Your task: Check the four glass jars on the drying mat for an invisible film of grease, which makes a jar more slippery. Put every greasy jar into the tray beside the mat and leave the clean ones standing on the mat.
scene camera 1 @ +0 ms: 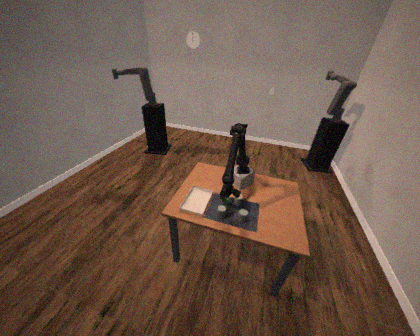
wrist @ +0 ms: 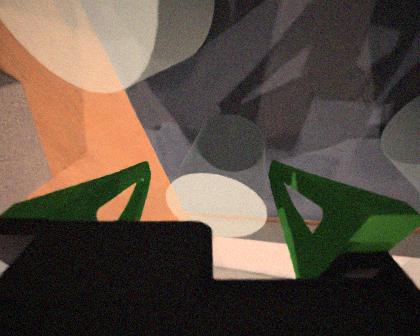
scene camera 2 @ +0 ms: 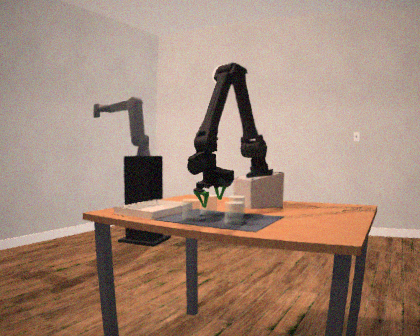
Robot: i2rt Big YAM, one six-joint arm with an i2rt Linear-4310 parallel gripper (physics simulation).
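Pixels of known places: gripper, between the fingertips: (scene camera 1: 226, 198) (wrist: 209, 167) (scene camera 2: 212, 203); arm's base, origin of its link: (scene camera 1: 243, 170) (scene camera 2: 260, 175).
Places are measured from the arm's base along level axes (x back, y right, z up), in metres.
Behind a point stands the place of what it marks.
Observation:
Four clear glass jars with pale lids stand on the dark drying mat (scene camera 1: 250, 224) {x -0.520, y -0.054, z -0.144 m} (scene camera 2: 260, 224) {x -0.467, y -0.088, z -0.144 m}. My gripper (scene camera 1: 230, 199) {x -0.302, y 0.143, z -0.101 m} (scene camera 2: 212, 201) {x -0.302, y 0.143, z -0.101 m} (wrist: 209, 167) {x -0.302, y 0.143, z -0.101 m} is open, green fingers pointing down, with its tips low at the back-left jar (scene camera 2: 212, 206) {x -0.334, y 0.132, z -0.108 m} (wrist: 216, 205) {x -0.313, y 0.148, z -0.067 m}. This jar shows between the fingers in the wrist view; whether they touch it I cannot tell. The front-left jar (scene camera 1: 222, 208) {x -0.461, y 0.172, z -0.068 m} (scene camera 2: 190, 210) {x -0.490, y 0.166, z -0.102 m} (wrist: 406, 135) {x -0.428, y 0.162, z -0.123 m}, front-right jar (scene camera 1: 243, 213) {x -0.488, y 0.010, z -0.067 m} (scene camera 2: 234, 214) {x -0.505, y -0.002, z -0.105 m} and back-right jar (scene camera 1: 239, 197) {x -0.314, y 0.035, z -0.066 m} (scene camera 2: 235, 200) {x -0.337, y 0.037, z -0.079 m} (wrist: 110, 45) {x -0.309, y 0.059, z -0.067 m} stand apart from it. The pale tray (scene camera 1: 196, 201) {x -0.339, y 0.397, z -0.144 m} (scene camera 2: 142, 210) {x -0.310, y 0.462, z -0.149 m} lies left of the mat. No grease shows.
The wooden table (scene camera 1: 280, 220) {x -0.442, y -0.298, z -0.147 m} (scene camera 2: 320, 225) {x -0.432, y -0.304, z -0.146 m} carries the arm's pale base block (scene camera 1: 244, 178) {x -0.091, y -0.012, z -0.025 m} (scene camera 2: 267, 191) {x -0.064, y -0.047, z -0.070 m} behind the mat. The neighbouring jars stand close to the gripper. Two other arms on black pedestals (scene camera 1: 156, 127) (scene camera 1: 327, 142) stand away from the table.

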